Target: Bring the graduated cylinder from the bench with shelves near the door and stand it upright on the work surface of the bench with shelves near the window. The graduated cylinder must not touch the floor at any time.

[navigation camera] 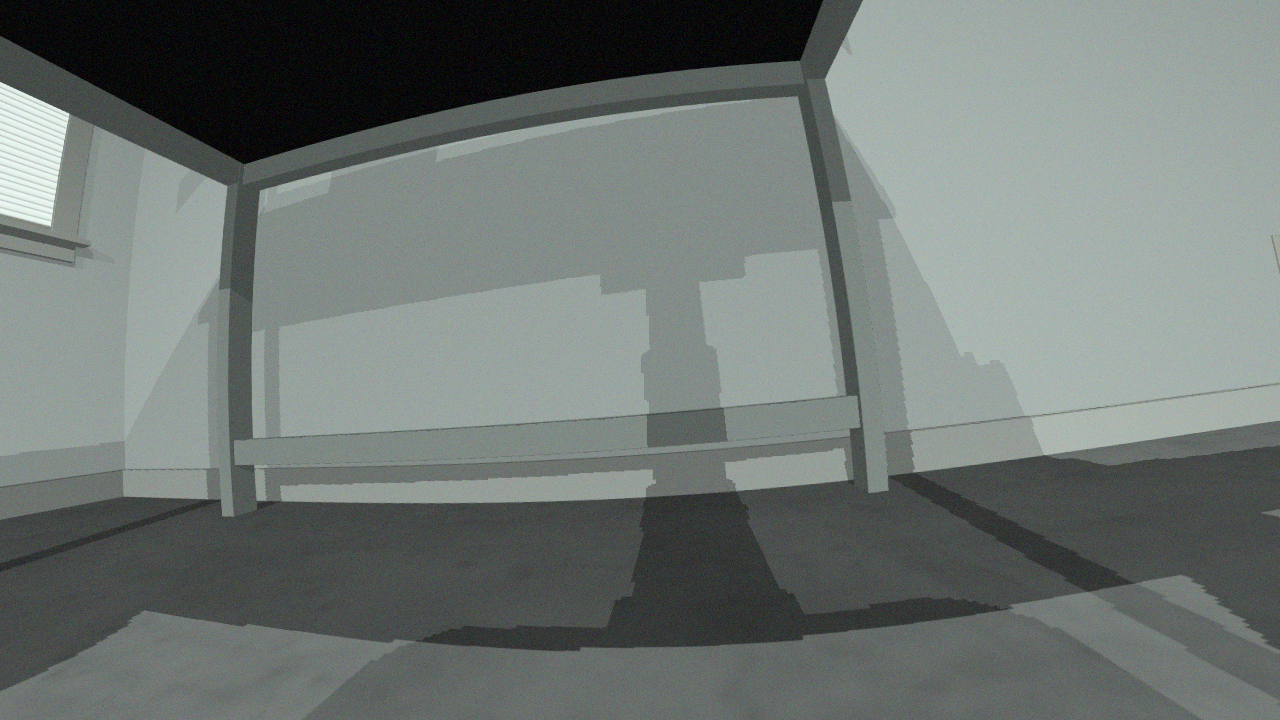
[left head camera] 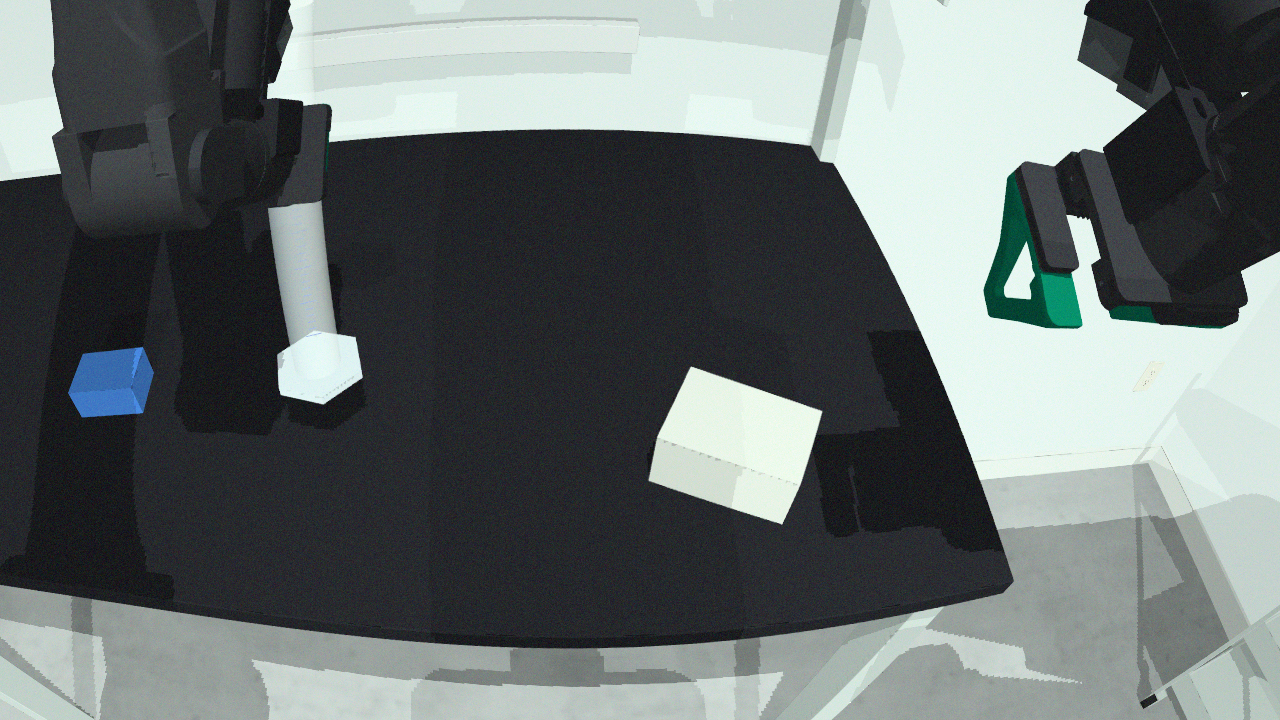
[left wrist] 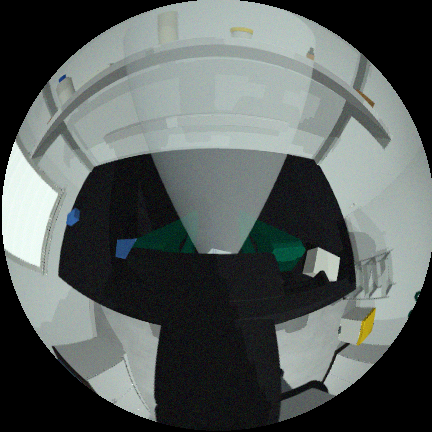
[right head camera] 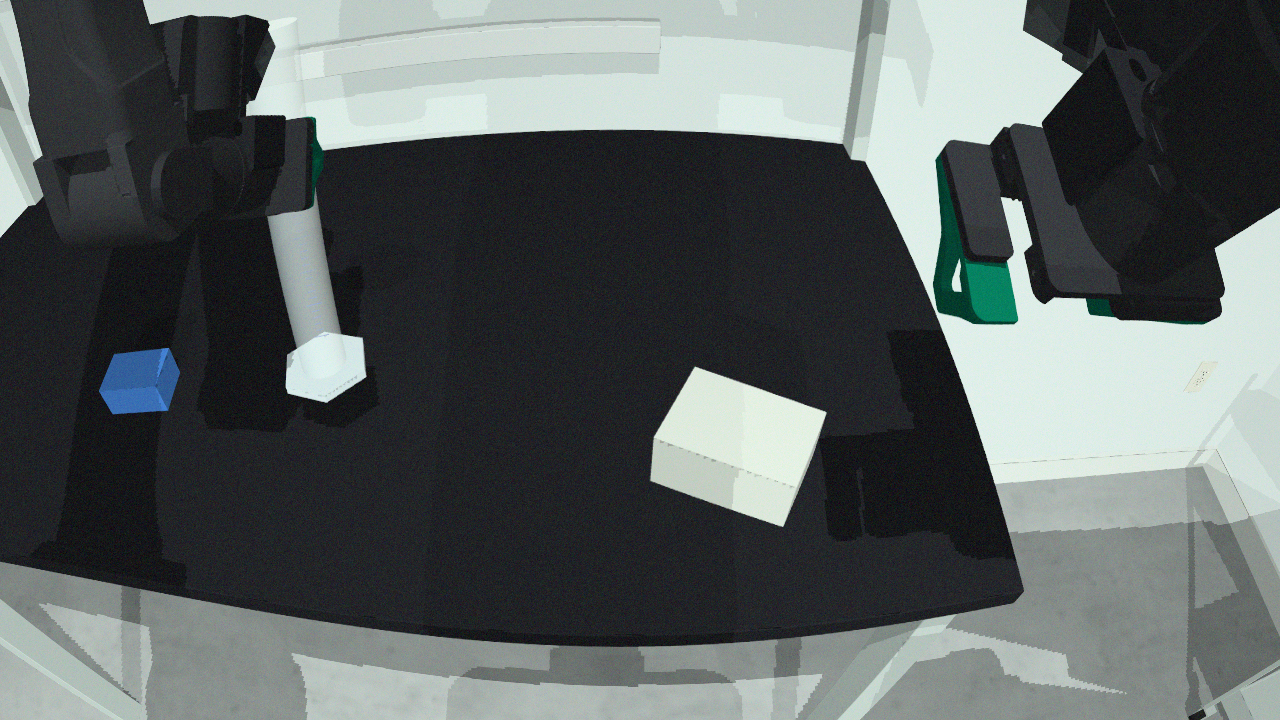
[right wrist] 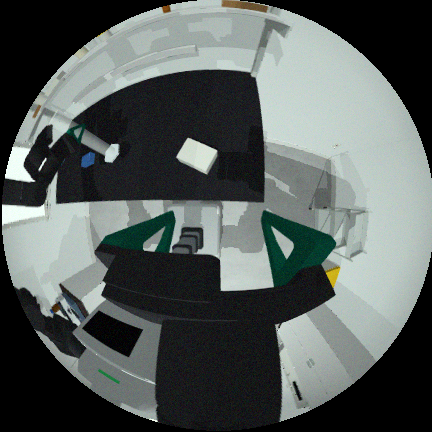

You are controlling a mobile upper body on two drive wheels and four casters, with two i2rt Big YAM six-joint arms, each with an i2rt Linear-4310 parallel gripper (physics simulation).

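Frame: origin at the left arm's base, x ahead, y left, z up, level; millimetres.
Seen in the pictures: left gripper, between the fingertips: (left head camera: 300, 153) (left wrist: 217, 214) (right head camera: 298, 163) (right wrist: 81, 126); right gripper, between the fingertips: (left head camera: 1053, 305) (right head camera: 1019, 299) (right wrist: 217, 214).
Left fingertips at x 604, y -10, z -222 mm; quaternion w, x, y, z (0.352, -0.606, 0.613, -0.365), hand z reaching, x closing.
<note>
A point is followed by its place in that frame.
The graduated cylinder (left head camera: 304, 268) {x 549, y -20, z -293 mm} (right head camera: 307, 277) {x 550, y -22, z -299 mm} (left wrist: 219, 200) (right wrist: 95, 141) {x 563, y -32, z -293 mm} is clear and tall with a white hexagonal base. It is roughly upright, base down, over the black work surface (left head camera: 537, 268) {x 791, y -210, z -496 mm} (right head camera: 537, 268) {x 792, y -189, z -496 mm} (right wrist: 225, 100) {x 827, y -478, z -496 mm} of the bench with shelves. Its shadow lies close by the base; whether the base touches the surface I cannot tell. My left gripper (left head camera: 302, 161) {x 604, y -10, z -222 mm} (left wrist: 217, 214) {x 604, y -10, z -222 mm} (right wrist: 80, 126) {x 604, y -10, z -222 mm} is shut on the cylinder's upper part. My right gripper (left head camera: 1096, 308) {x 339, y -449, z -138 mm} (right head camera: 1049, 308) {x 339, y -449, z -138 mm} (right wrist: 217, 214) {x 339, y -449, z -138 mm} is open and empty, beyond the bench's right end.
A blue block (left head camera: 107, 385) {x 576, y 273, z -456 mm} (right head camera: 138, 382) {x 578, y 268, z -456 mm} (right wrist: 88, 160) {x 580, y 243, z -458 mm} lies left of the cylinder; a white box (left head camera: 733, 438) {x 508, y -360, z -438 mm} (right head camera: 733, 438) {x 509, y -362, z -438 mm} (left wrist: 320, 262) {x 534, y -338, z -438 mm} lies to its right. A second blue block (left wrist: 73, 217) {x 706, y 730, z -462 mm} and a shelf (left wrist: 215, 50) with bottles show in the left wrist view. A crossbar (navigation camera: 537, 429) {x 1039, y 29, z -1241 mm} spans the rear bench legs.
</note>
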